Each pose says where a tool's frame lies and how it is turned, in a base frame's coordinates. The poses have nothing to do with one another.
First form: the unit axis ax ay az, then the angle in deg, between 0 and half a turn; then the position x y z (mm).
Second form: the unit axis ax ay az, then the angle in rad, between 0 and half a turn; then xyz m. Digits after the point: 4 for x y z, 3 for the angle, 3 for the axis.
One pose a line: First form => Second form
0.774 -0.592 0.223 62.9 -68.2 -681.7 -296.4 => 0.774 -0.592 0.223 1.098 -0.0682 -0.6817 -0.2964
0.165 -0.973 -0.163 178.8 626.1 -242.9 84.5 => 0.165 -0.973 -0.163 3.121 0.6261 -0.2429 0.0845
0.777 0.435 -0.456 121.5 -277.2 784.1 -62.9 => 0.777 0.435 -0.456 2.121 -0.2772 0.7841 -0.0629
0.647 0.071 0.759 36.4 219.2 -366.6 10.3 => 0.647 0.071 0.759 0.635 0.2192 -0.3666 0.0103
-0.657 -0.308 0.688 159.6 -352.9 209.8 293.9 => -0.657 -0.308 0.688 2.786 -0.3529 0.2098 0.2939
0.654 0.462 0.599 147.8 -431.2 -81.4 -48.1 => 0.654 0.462 0.599 2.580 -0.4312 -0.0814 -0.0481
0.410 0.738 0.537 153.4 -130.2 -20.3 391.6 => 0.410 0.738 0.537 2.677 -0.1302 -0.0203 0.3916
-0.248 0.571 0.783 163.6 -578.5 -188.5 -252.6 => -0.248 0.571 0.783 2.855 -0.5785 -0.1885 -0.2526
